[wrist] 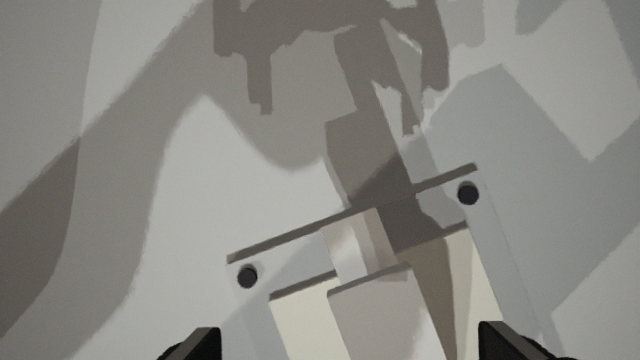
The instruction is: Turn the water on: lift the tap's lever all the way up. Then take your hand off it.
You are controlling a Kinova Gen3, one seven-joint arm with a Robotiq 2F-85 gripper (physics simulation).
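Frame: origin at the arm's base, x ahead, y left, z up, level; centimetres.
Where they show: gripper, fingertip midpoint: (348, 353).
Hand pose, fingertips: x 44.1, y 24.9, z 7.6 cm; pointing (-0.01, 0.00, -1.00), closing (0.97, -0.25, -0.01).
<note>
After its pixels a point has its place.
The tap's pale grey backing plate (295, 260) @(z -5.6, x 41.3, y 26.7 cm) is tilted in the lower middle, with a dark round screw head at each of its two visible corners. A cream body (305, 312) @(z -5.0, x 41.1, y 23.6 cm) sits on it. A flat, pale bar (377, 310) @(z 9.2, x 45.4, y 26.5 cm), which looks like the lever, stands out over the body and runs off the bottom edge. A narrower pale piece (350, 245) @(z 1.5, x 45.0, y 27.6 cm) shows just beyond the bar's end. How far up the lever stands cannot be told from this view. My gripper (350, 342) @(z 7.6, x 44.1, y 24.9 cm) is wide open, its dark fingertips at the bottom left and right, on either side of the bar in view, with nothing between them.
A light grey surface (200, 200) @(z -6.4, x 36.3, y 32.1 cm) lies behind the tap. Broad shadows of the arm and gripper fall across it at the top and left, and more grey shadows at the right. One shadow crosses the plate and the cream body.
</note>
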